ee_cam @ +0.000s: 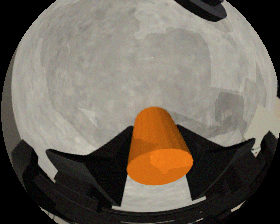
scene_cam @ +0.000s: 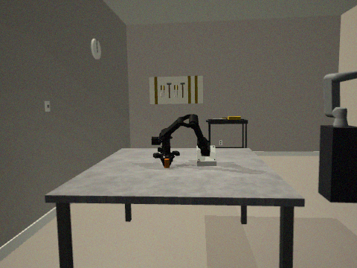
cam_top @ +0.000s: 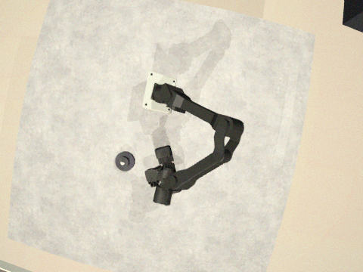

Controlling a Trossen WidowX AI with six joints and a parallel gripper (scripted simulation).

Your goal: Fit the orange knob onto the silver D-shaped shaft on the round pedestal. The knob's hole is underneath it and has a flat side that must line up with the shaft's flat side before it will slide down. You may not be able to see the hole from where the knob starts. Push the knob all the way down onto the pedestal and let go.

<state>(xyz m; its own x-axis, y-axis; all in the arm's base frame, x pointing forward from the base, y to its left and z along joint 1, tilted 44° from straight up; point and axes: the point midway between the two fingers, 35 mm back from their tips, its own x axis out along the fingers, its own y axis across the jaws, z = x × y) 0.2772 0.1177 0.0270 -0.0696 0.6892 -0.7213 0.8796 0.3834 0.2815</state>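
The orange knob is 30 mm above my gripper tip. The rest, counted from my gripper tip: round dark pedestal 190 mm to the right, 20 mm ahead, 20 mm above.
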